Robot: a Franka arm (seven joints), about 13 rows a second.
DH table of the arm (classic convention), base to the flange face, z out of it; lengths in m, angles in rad. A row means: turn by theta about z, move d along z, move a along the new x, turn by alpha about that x. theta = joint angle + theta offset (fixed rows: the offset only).
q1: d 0.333; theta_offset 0; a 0; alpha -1.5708
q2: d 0; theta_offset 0; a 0; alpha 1.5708
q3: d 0.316; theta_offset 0; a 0.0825; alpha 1.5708
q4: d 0; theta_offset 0; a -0.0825; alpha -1.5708
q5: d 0.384; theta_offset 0; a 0; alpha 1.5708
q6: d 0; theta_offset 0; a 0.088; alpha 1.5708
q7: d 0.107; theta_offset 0; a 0; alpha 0
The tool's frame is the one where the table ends.
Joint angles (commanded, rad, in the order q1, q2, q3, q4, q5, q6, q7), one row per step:
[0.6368, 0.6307, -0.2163, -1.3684, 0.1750, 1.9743, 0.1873]
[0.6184, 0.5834, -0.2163, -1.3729, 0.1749, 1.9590, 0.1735]
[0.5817, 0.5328, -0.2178, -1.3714, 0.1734, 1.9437, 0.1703]
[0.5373, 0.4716, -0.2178, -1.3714, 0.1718, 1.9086, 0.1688]
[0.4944, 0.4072, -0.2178, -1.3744, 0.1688, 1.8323, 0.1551]
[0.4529, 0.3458, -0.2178, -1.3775, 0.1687, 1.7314, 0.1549]
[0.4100, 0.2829, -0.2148, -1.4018, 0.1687, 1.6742, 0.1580]
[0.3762, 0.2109, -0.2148, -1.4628, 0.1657, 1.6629, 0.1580]
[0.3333, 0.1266, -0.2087, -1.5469, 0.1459, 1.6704, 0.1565]
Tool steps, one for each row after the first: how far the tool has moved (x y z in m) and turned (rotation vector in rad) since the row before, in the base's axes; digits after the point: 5 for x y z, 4 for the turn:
[0.00251, -0.01394, 0.03018, 0.0202, -0.0206, -0.0045]
[0.00746, -0.02688, 0.03518, 0.0218, -0.0300, -0.0333]
[0.00339, -0.03341, 0.03950, 0.0200, -0.0192, -0.0403]
[-0.00537, -0.03454, 0.03549, 0.0065, 0.0179, -0.0232]
[-0.01155, -0.03352, 0.03023, 0.0030, 0.0459, -0.0328]
[-0.01211, -0.03266, 0.02389, 0.0101, 0.0229, -0.0390]
[-0.01463, -0.02959, 0.01492, 0.0116, 0.0039, -0.0354]
[-0.01827, -0.03334, 0.01096, -0.0005, -0.0059, -0.0373]

